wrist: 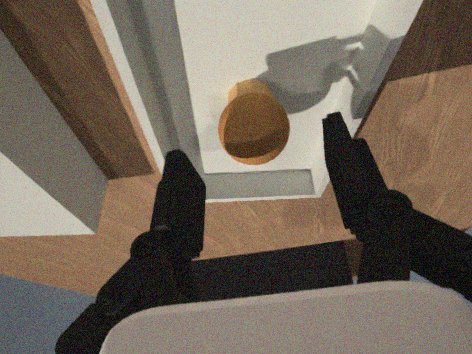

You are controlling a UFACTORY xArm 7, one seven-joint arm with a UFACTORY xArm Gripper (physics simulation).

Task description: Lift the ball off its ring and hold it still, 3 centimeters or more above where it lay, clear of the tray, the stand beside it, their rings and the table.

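Places are measured from the arm's base along level axes (x ahead, y left, z up), in millimetres.
Pixels of known places: gripper, fingertip midpoint: [256,153].
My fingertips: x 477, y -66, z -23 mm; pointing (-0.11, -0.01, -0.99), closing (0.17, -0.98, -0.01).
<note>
Behind a point stands the place of what it marks.
The orange ball [256,125] {y -68, x 476, z -41 mm} is in the white tray [260,184] {y -69, x 369, z -69 mm}, near the tray's near end wall, and much of it is in shadow. A paler orange piece [244,87] {y -64, x 472, z -75 mm}, which looks like its ring, shows partly behind the ball; the rest of it is hidden. My gripper [256,153] {y -66, x 477, z -23 mm} is open, with one finger to the left of the ball and one to the right. In the view the ball lies between the fingertips, with a gap on both sides. How far the tips are above or below the ball's middle I cannot tell.
The tray's long walls run up the view on both sides; the left fingertip shows over the left wall's near end, the right one by the right wall. A grey and white block [35,200] {y 79, x 442, z -31 mm}, likely the stand, is at the left. Wooden table [280,225] {y -93, x 227, z -84 mm} shows between and around them.
</note>
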